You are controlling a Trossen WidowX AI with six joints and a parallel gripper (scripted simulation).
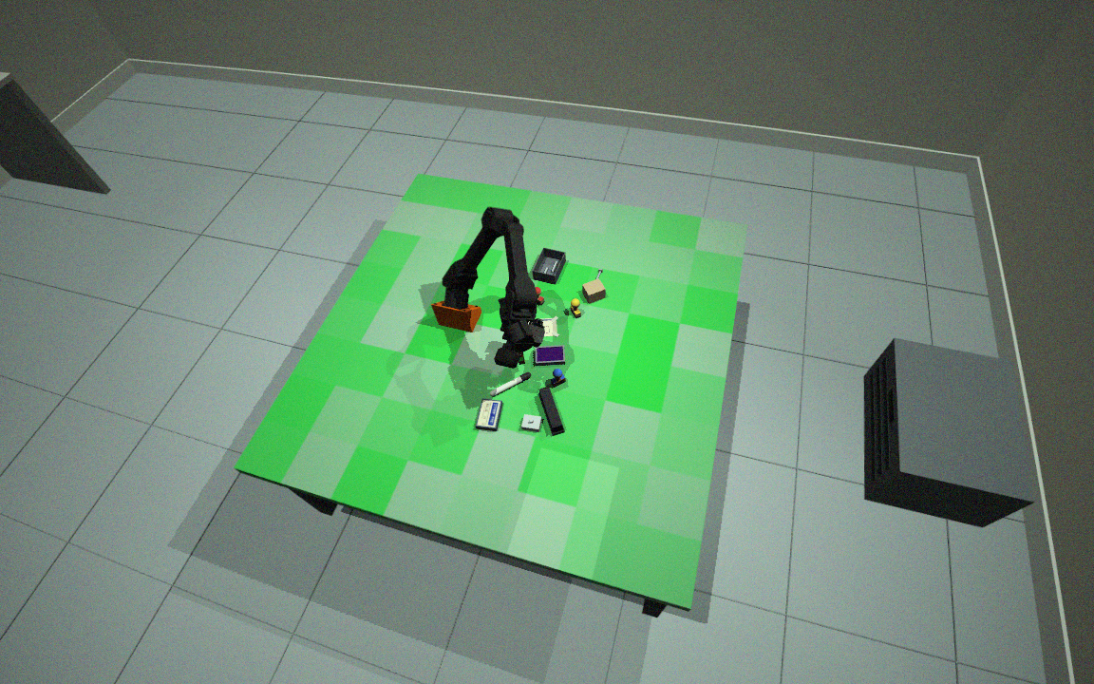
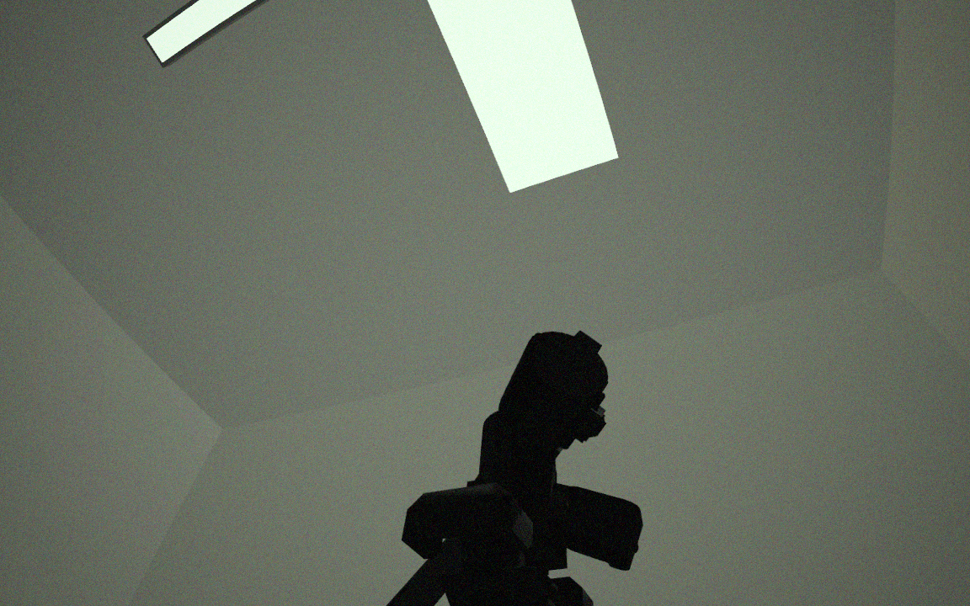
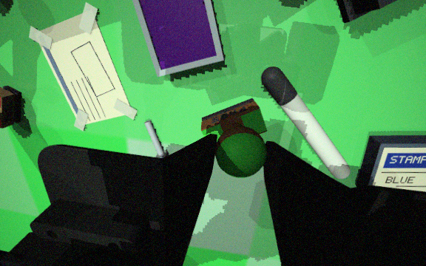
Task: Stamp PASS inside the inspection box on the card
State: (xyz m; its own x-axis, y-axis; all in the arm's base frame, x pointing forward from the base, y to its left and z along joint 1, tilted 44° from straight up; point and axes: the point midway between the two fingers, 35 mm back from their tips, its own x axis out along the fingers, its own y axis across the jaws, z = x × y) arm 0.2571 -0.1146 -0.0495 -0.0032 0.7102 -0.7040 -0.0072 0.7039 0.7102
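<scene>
My gripper tip is 7 cm short of the purple ink pad, 6 cm to the right of it and 8 cm above it. Also, from my gripper tip: green-knobbed stamp 2 cm below; white marker 5 cm to the right, 8 cm below; blue-knobbed stamp 12 cm ahead, 2 cm to the right, 7 cm below.
</scene>
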